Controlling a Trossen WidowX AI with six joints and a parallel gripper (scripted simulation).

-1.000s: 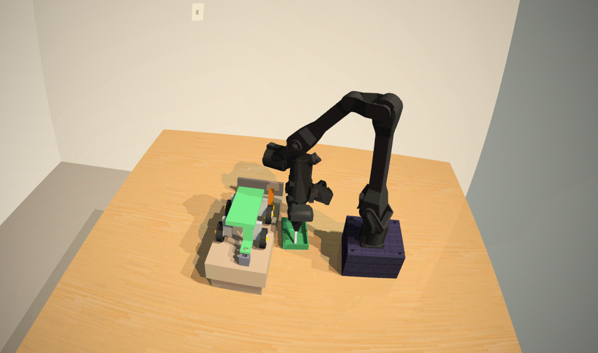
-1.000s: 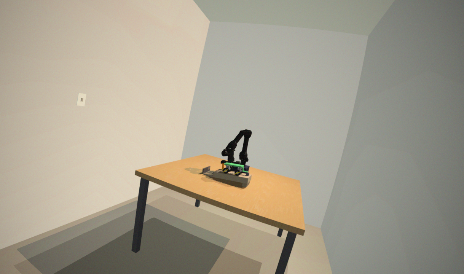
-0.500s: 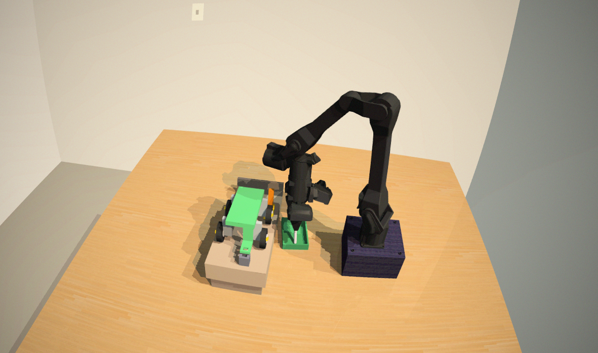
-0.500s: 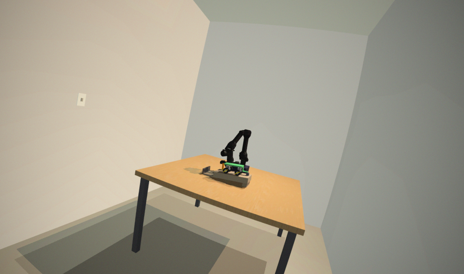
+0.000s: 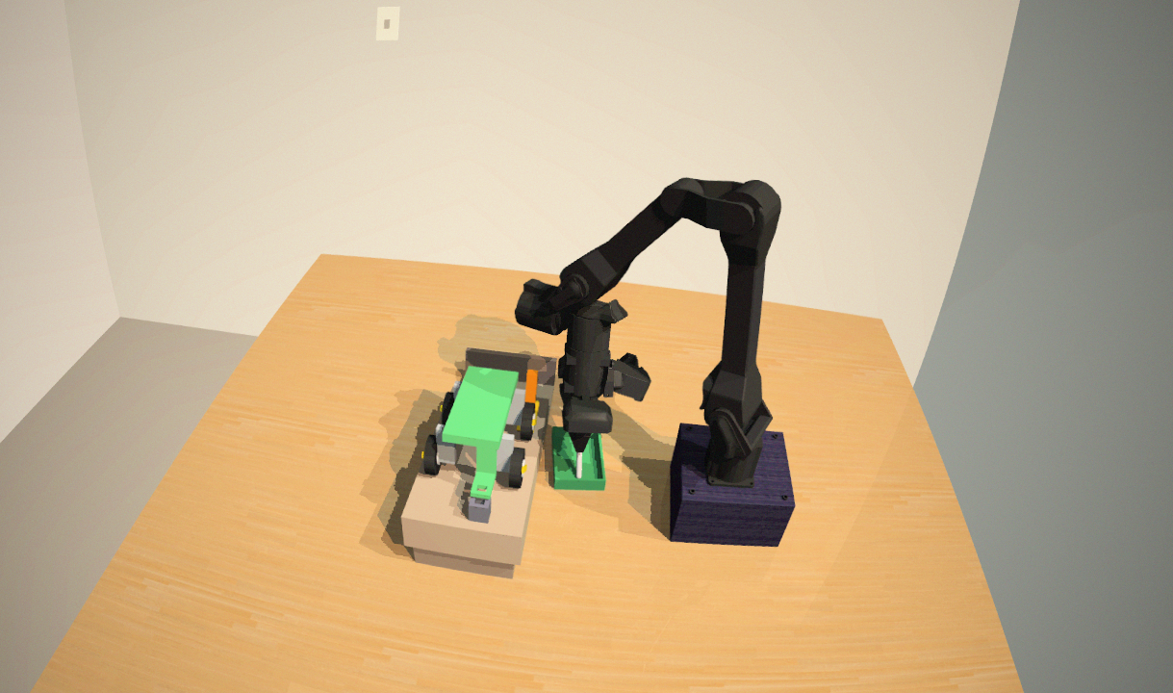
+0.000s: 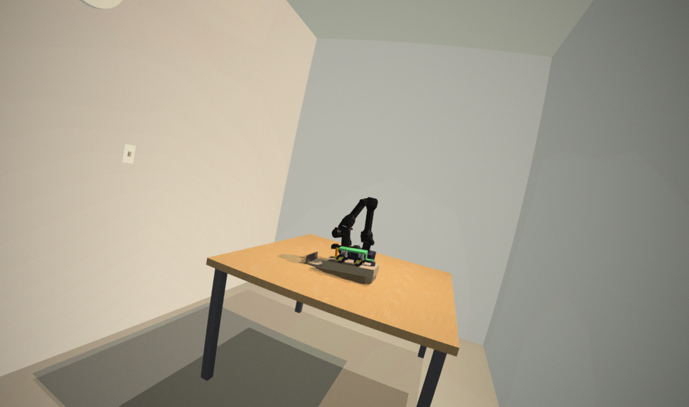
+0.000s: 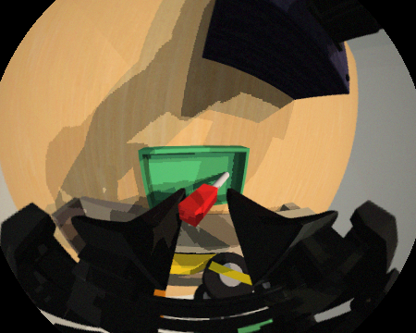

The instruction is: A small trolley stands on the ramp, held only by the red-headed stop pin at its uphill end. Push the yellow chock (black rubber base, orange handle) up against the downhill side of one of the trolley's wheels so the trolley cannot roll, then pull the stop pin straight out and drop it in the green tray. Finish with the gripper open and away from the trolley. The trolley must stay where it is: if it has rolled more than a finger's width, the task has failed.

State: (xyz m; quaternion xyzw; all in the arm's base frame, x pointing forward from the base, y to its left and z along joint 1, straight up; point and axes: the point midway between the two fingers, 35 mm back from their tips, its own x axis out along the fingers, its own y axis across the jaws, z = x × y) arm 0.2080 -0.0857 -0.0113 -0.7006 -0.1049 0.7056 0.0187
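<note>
Now: the green tray 5 cm below my gripper tip. Also, from my gripper tip: yellow chock (8 cm ahead, 2 cm to the right, 4 cm above); red-headed stop pin (1 cm to the left); green-topped trolley (13 cm ahead, 8 cm to the left, 7 cm above).
</note>
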